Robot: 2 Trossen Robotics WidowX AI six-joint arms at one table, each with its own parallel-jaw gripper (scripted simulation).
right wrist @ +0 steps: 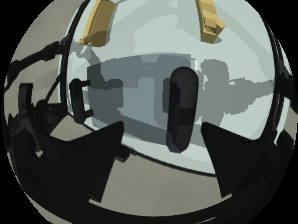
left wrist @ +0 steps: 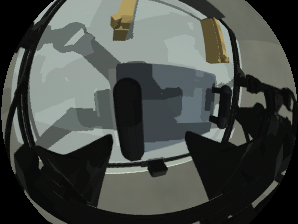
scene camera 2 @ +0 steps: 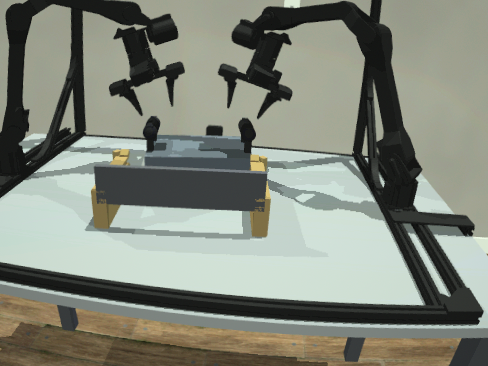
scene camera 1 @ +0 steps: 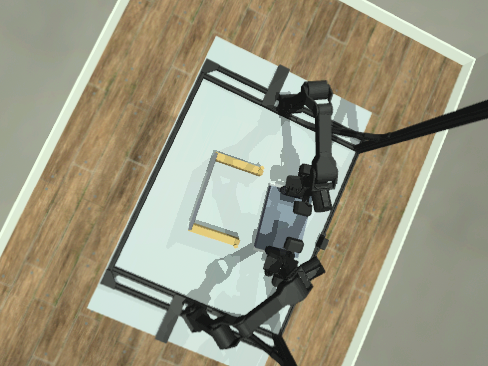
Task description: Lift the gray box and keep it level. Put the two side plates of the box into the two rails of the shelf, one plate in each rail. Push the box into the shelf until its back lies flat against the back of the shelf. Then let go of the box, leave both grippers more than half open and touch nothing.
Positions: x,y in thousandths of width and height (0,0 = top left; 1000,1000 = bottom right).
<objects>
my left gripper: right wrist 223,480; left wrist 502,614; scene camera 2 497,310; scene camera 1 581,687
my right gripper: right wrist 552,565; left wrist 794,502; scene camera 2 323,302; scene camera 1 608,537
</objects>
